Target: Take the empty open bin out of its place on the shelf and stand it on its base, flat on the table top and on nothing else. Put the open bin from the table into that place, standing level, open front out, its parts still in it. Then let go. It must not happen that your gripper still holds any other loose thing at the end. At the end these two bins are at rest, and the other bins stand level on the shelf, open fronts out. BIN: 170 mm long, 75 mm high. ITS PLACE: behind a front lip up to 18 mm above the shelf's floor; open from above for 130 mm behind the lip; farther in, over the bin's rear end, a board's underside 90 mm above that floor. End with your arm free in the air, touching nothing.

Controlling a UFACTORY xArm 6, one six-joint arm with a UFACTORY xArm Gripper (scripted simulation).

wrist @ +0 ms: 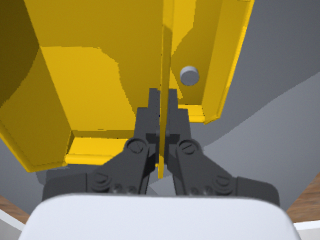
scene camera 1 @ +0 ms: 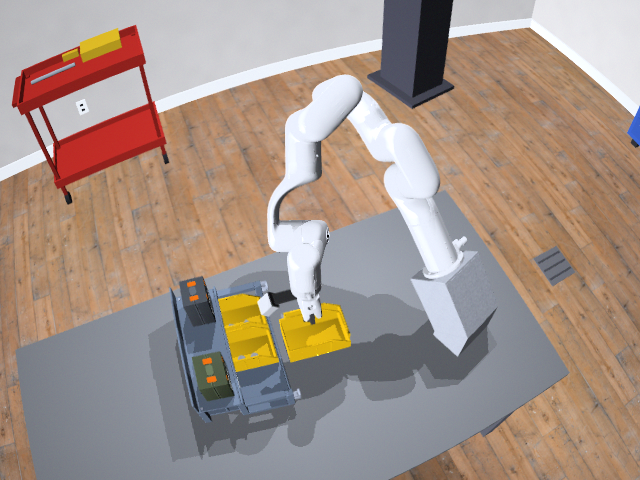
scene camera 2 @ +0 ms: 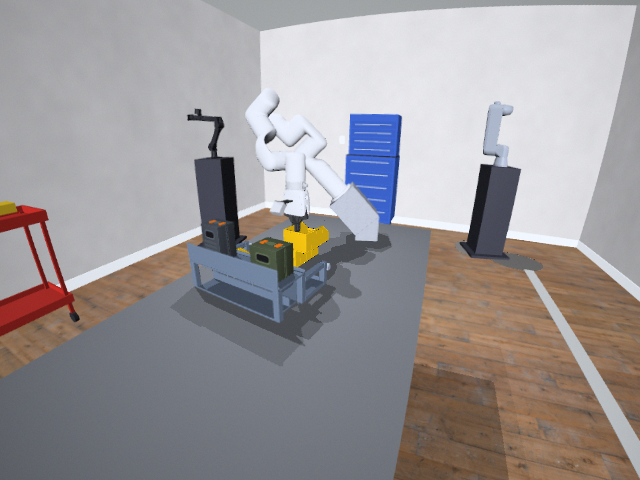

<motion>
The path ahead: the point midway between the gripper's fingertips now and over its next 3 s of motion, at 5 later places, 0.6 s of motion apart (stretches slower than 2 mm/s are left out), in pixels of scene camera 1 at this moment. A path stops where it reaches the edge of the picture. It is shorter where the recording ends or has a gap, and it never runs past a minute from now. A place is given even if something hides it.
The gripper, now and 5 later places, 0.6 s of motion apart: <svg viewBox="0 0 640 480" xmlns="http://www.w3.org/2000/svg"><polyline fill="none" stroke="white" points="308,318 300,276 297,259 297,260 298,268 298,273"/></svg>
</motion>
